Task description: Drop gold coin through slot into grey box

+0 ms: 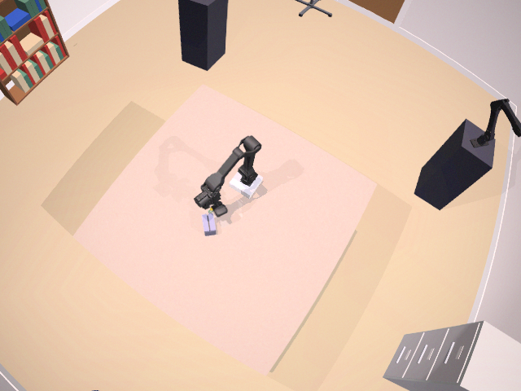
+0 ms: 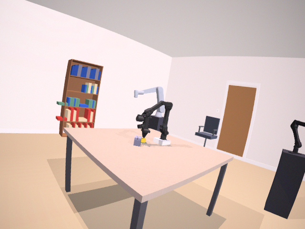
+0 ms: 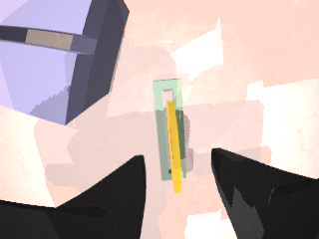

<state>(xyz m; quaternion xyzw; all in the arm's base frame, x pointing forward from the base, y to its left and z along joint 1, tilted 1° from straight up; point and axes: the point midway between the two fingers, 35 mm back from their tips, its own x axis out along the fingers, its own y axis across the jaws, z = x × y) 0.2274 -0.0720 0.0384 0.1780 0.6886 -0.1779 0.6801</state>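
The gold coin lies 3 cm below my gripper tip.
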